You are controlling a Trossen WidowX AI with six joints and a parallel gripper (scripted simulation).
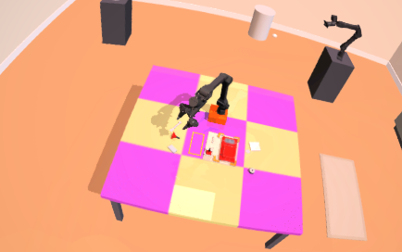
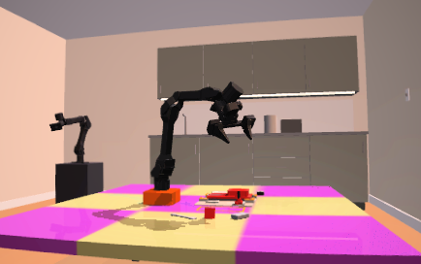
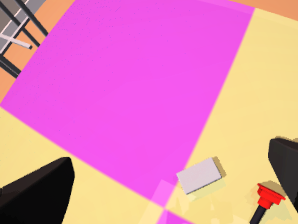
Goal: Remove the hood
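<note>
Right now the red hood is 350 mm to the left of my gripper tip, 230 mm below it and 20 mm behind it. The rest, counted from my gripper tip: small wheel (530 mm to the left, 260 mm below, 90 mm ahead).
</note>
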